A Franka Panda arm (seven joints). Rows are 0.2 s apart.
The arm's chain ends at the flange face. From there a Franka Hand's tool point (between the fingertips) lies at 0.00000 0.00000 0.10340 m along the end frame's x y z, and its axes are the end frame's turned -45 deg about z.
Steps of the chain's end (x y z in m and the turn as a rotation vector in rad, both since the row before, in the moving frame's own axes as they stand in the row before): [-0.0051 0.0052 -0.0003 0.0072 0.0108 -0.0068]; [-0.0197 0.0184 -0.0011 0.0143 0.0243 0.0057]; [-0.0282 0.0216 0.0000 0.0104 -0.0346 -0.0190]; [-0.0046 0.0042 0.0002 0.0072 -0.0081 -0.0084]
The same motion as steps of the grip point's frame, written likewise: [-0.0060 0.0003 -0.0003 -0.0025 0.0127 -0.0068]; [-0.0241 -0.0002 -0.0011 -0.0071 0.0273 0.0057]; [-0.0370 -0.0079 -0.0001 0.0318 -0.0171 -0.0190]; [-0.0063 -0.0014 0.0002 0.0108 -0.0006 -0.0084]
